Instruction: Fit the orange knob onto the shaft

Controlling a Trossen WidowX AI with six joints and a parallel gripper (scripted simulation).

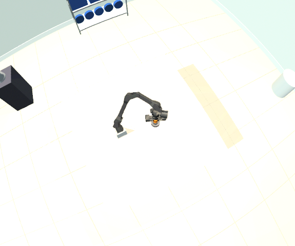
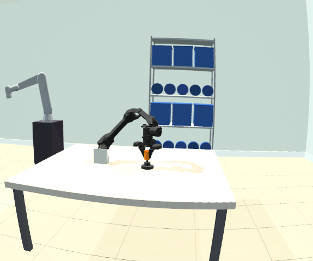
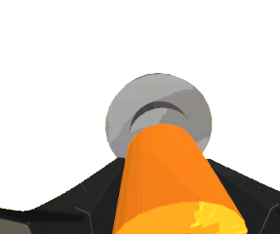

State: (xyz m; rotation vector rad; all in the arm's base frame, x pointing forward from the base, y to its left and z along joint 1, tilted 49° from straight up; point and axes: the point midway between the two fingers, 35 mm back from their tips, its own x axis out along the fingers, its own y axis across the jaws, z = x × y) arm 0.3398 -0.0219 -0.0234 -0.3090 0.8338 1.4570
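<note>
My gripper tip is now 2 cm below the orange knob. Also, from my gripper tip: pedestal 4 cm below.
</note>
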